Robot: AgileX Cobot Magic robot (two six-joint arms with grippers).
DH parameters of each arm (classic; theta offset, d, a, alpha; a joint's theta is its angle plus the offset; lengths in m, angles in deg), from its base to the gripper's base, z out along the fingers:
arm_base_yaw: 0 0.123 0 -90
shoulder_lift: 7.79 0 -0.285 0
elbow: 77.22 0 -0.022 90
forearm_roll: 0 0.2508 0 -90
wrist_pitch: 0 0 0.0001 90
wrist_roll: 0 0.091 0 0
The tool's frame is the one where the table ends.
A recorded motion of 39 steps. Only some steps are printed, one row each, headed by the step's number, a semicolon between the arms.
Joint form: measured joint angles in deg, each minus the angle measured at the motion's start. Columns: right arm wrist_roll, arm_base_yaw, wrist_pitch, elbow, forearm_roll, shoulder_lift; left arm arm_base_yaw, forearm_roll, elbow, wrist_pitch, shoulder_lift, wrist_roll.
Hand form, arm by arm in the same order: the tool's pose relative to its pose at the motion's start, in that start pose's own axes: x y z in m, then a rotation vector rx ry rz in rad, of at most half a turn. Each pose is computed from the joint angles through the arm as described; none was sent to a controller.
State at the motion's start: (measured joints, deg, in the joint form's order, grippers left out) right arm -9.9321 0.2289 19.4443 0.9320 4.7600 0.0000; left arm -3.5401 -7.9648 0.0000 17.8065 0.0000 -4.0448
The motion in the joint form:
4: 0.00 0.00 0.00 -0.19 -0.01 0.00; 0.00 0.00 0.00 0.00 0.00 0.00
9: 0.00 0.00 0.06 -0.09 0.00 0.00; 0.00 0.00 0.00 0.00 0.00 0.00
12: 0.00 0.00 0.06 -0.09 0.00 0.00; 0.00 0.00 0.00 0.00 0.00 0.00
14: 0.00 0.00 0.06 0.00 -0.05 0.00; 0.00 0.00 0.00 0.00 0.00 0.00
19: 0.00 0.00 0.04 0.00 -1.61 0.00; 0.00 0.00 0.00 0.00 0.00 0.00
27: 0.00 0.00 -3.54 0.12 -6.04 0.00; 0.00 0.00 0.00 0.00 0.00 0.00
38: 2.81 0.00 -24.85 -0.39 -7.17 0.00; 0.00 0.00 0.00 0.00 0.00 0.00
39: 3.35 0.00 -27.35 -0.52 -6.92 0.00; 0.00 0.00 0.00 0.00 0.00 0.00
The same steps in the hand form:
4: -0.0011 -0.0001 -0.0003 0.0004 -0.0033 -0.0003; 0.0000 0.0000 0.0000 0.0000 0.0000 0.0000
9: -0.0004 0.0000 -0.0002 0.0000 -0.0005 0.0000; 0.0000 0.0000 0.0000 0.0000 0.0000 0.0000
12: -0.0004 0.0000 -0.0002 0.0000 -0.0005 0.0000; 0.0000 0.0000 0.0000 0.0000 0.0000 0.0000
14: 0.0001 0.0000 0.0000 0.0001 0.0011 -0.0008; 0.0000 0.0000 0.0000 0.0000 0.0000 0.0000
19: 0.0002 -0.0008 0.0000 0.0091 0.0023 -0.0265; 0.0000 0.0000 0.0000 0.0000 0.0000 0.0000
27: -0.0045 -0.0035 0.0000 0.0419 -0.0532 -0.1004; 0.0000 0.0000 0.0000 0.0000 0.0000 0.0000
38: -0.0399 -0.0057 -0.0093 0.0803 -0.4326 -0.0770; 0.0000 0.0000 0.0000 0.0000 0.0000 0.0000
39: -0.0442 -0.0060 -0.0114 0.0817 -0.4789 -0.0641; 0.0000 0.0000 0.0000 0.0000 0.0000 0.0000

